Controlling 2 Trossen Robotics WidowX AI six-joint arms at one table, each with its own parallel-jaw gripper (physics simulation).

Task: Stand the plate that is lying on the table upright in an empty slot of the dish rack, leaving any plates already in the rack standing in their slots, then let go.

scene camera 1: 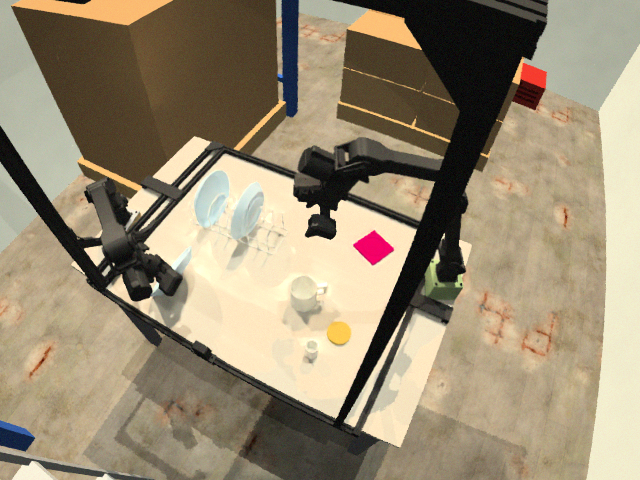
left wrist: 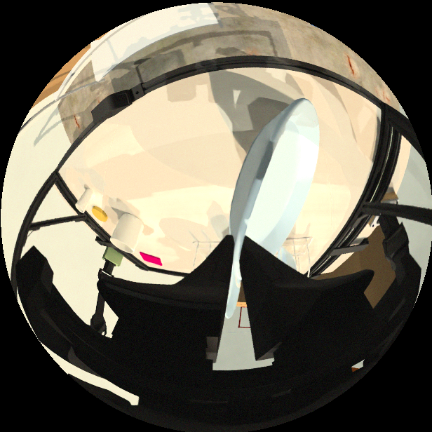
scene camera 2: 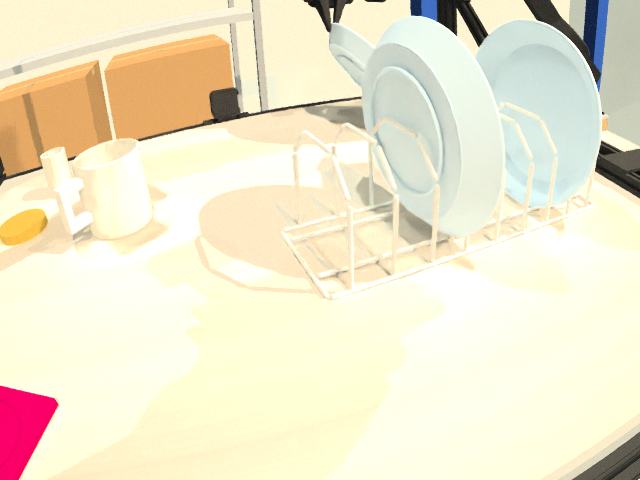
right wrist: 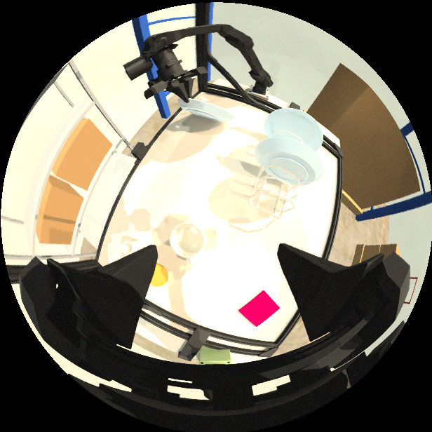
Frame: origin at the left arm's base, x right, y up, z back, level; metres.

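Where they show: left gripper, between the fingertips: (scene camera 2: 332,31); right gripper, between the fingertips: (scene camera 1: 306,221); left arm's base, origin of its link: (scene camera 1: 121,218); right arm's base, origin of its link: (scene camera 1: 446,273).
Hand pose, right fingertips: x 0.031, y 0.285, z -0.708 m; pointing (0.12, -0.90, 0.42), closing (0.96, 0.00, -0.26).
Each offset is from my right fingertips to the top centre of the thing. "spot": to the spot under its first point.
My left gripper (scene camera 2: 330,26) (left wrist: 235,241) (right wrist: 188,101) is shut on the rim of a pale blue plate (scene camera 1: 182,259) (scene camera 2: 347,51) (left wrist: 285,175) (right wrist: 206,110). The plate is tilted and raised off the table, its shadow below, left of the rack in scene camera 1. The white wire dish rack @(spot: dy -0.272, dx -0.185, dz +0.134 m) (scene camera 2: 351,248) holds two upright pale blue plates, an outer one @(dy -0.112, dx -0.160, dz +0.386 m) (scene camera 1: 211,198) (scene camera 2: 547,103) and an inner one @(dy -0.112, dx -0.141, dz +0.232 m) (scene camera 1: 248,211) (scene camera 2: 467,129). Slots at the rack's near end in scene camera 2 are empty. My right gripper (scene camera 1: 321,228) (right wrist: 218,251) is open and empty, high right of the rack in scene camera 1.
A white mug @(spot: dy -0.306, dx +0.042, dz -0.008 m) (scene camera 1: 303,294) (scene camera 2: 116,191) stands mid-table in scene camera 1. Near it are a small white cup @(dy -0.252, dx +0.215, dz -0.084 m) (scene camera 1: 311,351) and a yellow disc @(dy -0.302, dx +0.133, dz -0.145 m) (scene camera 1: 339,333). A pink square @(spot: dy -0.307, dx -0.192, dz -0.180 m) (scene camera 1: 373,248) (right wrist: 259,308) lies right of the right gripper. A black frame edges the table.
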